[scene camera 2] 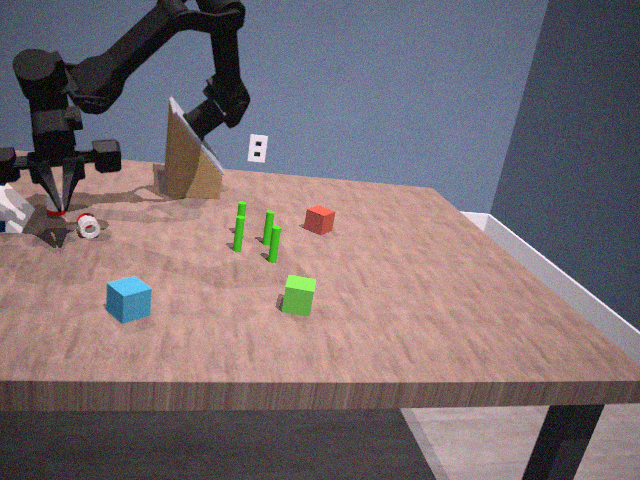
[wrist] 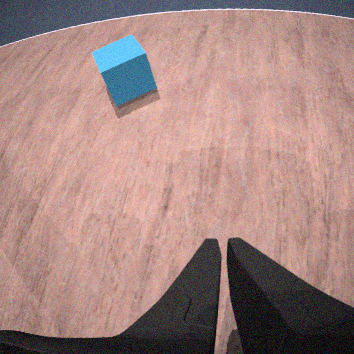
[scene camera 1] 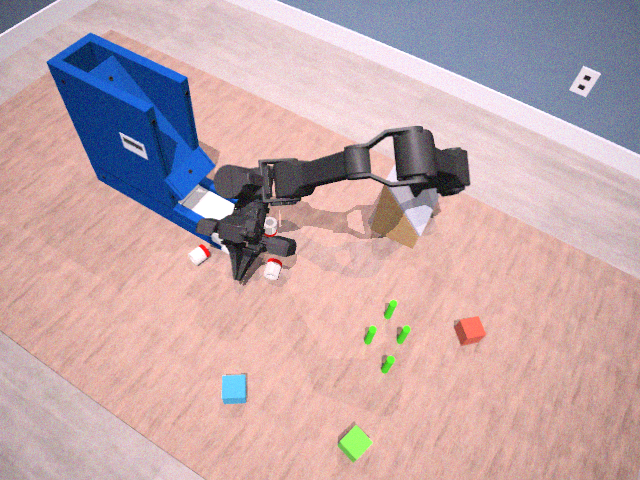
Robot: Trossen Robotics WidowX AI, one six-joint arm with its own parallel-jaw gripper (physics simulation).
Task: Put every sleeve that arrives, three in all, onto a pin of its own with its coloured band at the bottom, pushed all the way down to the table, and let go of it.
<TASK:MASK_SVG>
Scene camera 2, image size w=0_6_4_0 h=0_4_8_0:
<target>my gripper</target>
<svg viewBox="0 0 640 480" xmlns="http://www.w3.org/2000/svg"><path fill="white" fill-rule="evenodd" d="M79 106L66 107L66 110L32 113L30 116L35 152L29 152L27 156L17 157L14 147L0 148L0 183L16 182L20 178L20 170L29 169L32 183L40 184L51 197L57 210L62 212L51 167L62 166L63 168L62 200L64 211L68 210L78 181L85 179L84 164L94 163L95 170L100 173L120 171L121 149L119 142L115 139L92 141L93 150L75 151L76 140L74 130L83 129Z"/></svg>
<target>blue cube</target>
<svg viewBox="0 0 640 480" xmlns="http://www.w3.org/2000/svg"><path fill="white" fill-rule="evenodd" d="M135 276L107 283L106 311L122 324L150 316L152 288Z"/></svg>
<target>red cube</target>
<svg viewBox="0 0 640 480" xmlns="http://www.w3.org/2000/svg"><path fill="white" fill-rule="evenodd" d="M307 209L304 229L318 235L332 231L335 211L319 205Z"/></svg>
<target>green cube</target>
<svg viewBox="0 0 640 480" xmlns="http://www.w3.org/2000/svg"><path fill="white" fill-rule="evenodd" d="M288 275L282 312L310 317L316 279Z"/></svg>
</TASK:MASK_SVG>
